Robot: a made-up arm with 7 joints. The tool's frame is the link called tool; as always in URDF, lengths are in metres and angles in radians.
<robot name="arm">
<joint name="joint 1" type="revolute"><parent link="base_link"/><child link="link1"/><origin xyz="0.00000 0.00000 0.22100" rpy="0.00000 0.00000 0.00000"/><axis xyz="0 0 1"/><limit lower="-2.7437" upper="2.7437"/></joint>
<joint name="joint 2" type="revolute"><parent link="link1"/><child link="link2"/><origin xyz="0.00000 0.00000 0.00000" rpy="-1.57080 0.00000 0.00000"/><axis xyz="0 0 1"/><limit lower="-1.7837" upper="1.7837"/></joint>
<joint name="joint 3" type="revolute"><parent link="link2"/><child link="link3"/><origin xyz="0.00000 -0.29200 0.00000" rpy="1.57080 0.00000 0.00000"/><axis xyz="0 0 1"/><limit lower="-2.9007" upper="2.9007"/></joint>
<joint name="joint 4" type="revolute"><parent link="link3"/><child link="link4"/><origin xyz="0.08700 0.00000 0.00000" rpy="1.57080 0.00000 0.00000"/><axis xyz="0 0 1"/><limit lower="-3.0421" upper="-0.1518"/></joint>
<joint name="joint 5" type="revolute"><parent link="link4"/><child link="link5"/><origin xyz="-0.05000 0.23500 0.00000" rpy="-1.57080 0.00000 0.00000"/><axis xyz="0 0 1"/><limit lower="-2.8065" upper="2.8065"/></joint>
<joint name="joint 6" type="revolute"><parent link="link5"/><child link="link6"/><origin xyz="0.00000 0.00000 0.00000" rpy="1.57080 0.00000 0.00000"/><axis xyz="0 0 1"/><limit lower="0.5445" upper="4.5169"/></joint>
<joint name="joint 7" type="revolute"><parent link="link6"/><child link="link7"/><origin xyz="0.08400 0.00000 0.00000" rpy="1.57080 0.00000 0.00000"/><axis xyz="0 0 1"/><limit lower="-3.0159" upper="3.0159"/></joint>
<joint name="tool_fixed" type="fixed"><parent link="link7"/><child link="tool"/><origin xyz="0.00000 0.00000 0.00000" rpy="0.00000 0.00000 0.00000"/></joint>
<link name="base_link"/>
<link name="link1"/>
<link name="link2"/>
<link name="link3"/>
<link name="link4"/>
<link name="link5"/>
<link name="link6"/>
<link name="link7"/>
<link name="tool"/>
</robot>
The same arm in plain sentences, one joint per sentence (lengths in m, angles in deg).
The arm has seven revolute joints in a row. What follows holds with every joint at zero, and every direction is one of the base frame's. The first joint lies 0.221 m along +z from the base frame's origin and rotates about +z, from -157.2 to 157.2 deg. The second joint lies at the same point as the first joint and rotates about +y, from -102.2 to 102.2 deg. The third joint lies 0.292 m along +z from the second joint and rotates about +z, from -166.2 to 166.2 deg. The fourth joint lies 0.087 m along +x from the third joint and rotates about -y, from -174.3 to -8.7 deg. The fifth joint lies 0.05 m along -x and 0.235 m along +z from the fourth joint and rotates about +z, from -160.8 to 160.8 deg. The sixth joint lies at the same point as the fifth joint and rotates about -y, from 31.2 to 258.8 deg. The seventh joint lies 0.084 m along +x from the sixth joint and rotates about -z, from -172.8 to 172.8 deg. The tool frame, which is the frame that the pose is given for, lies at the same point as the seventh joint; its axes are the base frame's turned by roll -180, pitch 0 and yaw 0 deg (as in URDF: about the fixed x, then y, then z).
